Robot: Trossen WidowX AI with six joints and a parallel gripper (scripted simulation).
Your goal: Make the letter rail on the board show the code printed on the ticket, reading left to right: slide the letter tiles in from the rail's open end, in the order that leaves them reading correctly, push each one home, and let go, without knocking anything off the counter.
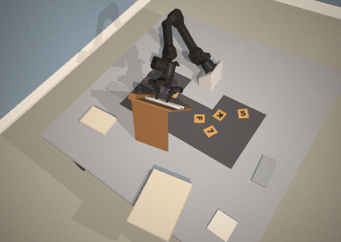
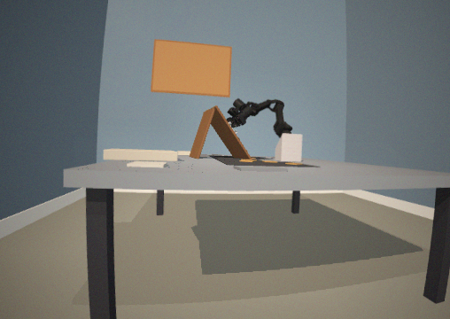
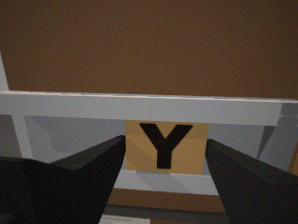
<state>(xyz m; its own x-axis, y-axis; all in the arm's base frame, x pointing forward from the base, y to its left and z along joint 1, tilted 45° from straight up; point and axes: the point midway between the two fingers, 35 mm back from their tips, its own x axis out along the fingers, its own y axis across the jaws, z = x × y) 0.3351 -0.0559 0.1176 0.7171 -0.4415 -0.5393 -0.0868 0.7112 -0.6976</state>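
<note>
The white ticket is 9 cm below my gripper tip, 7 cm behind it and 4 cm to the left of it. Also, from my gripper tip: p tile: 18 cm behind, 17 cm below, 5 cm to the right; then y tile: right at my gripper tip; then dark mat: 17 cm below, 15 cm behind, 10 cm to the left.
</note>
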